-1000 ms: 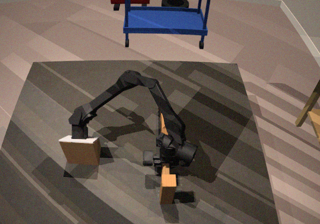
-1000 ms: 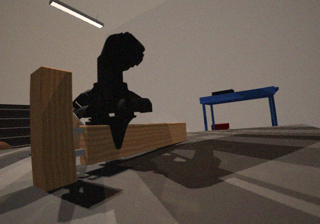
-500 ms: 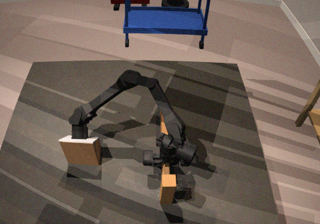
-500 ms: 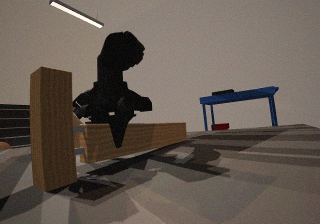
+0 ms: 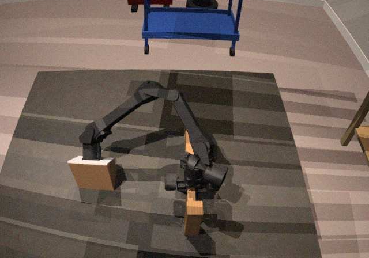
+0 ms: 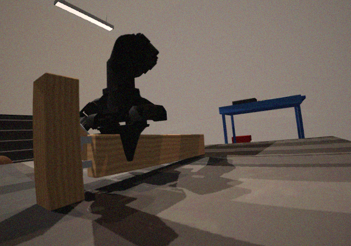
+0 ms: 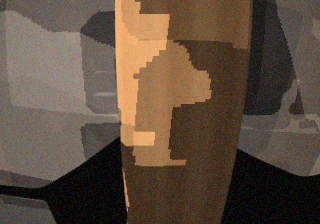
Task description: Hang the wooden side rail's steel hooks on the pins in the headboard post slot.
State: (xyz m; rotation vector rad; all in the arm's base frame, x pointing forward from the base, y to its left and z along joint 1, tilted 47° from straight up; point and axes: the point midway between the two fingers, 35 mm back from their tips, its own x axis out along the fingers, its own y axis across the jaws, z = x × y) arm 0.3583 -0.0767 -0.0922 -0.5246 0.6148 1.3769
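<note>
My gripper tip is 10 mm past the headboard post, 130 mm to the left of it and 50 mm below it.
</note>
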